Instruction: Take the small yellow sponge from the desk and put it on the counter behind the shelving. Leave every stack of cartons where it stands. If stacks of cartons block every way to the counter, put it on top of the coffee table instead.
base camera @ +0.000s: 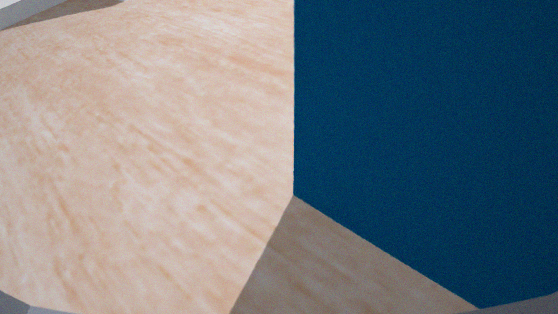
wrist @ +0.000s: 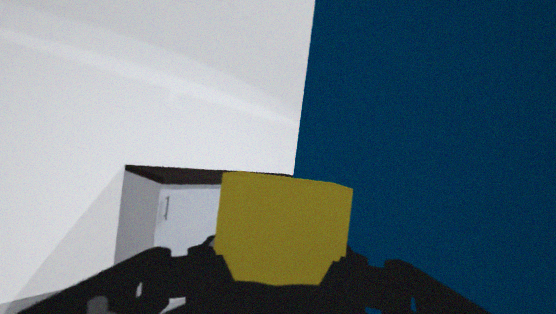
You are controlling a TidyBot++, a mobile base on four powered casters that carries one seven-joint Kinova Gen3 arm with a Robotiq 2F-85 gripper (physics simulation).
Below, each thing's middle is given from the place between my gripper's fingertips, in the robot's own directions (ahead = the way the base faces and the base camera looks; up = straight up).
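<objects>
There's a small yellow sponge [wrist: 277, 230] here, and my hand is 2 cm beyond it.
</objects>
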